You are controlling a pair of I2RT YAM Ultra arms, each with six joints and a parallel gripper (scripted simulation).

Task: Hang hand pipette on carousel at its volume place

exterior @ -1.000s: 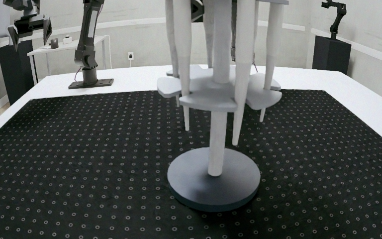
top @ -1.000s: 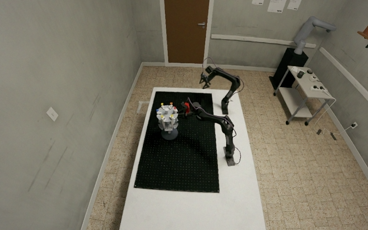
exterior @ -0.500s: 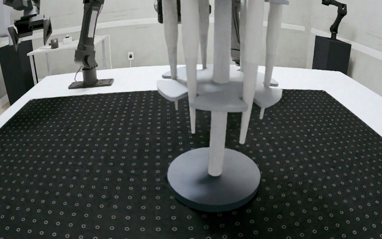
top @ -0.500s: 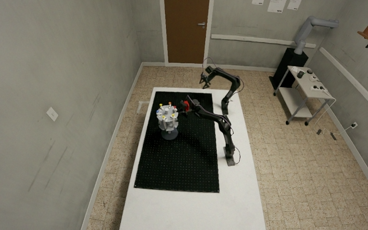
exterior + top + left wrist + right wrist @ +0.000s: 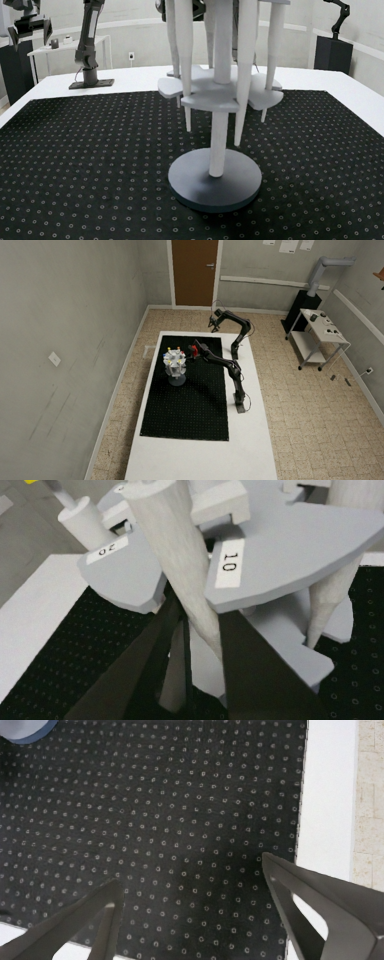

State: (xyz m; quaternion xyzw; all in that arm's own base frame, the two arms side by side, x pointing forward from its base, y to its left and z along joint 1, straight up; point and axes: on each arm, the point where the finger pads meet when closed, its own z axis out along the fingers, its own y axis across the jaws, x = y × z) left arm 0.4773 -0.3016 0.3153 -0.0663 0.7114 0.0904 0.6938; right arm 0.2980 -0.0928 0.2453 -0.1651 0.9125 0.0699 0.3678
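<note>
Now: left hand 20 mm above the white pipette, 10 mm to the left of it and 10 mm short of it.
</note>
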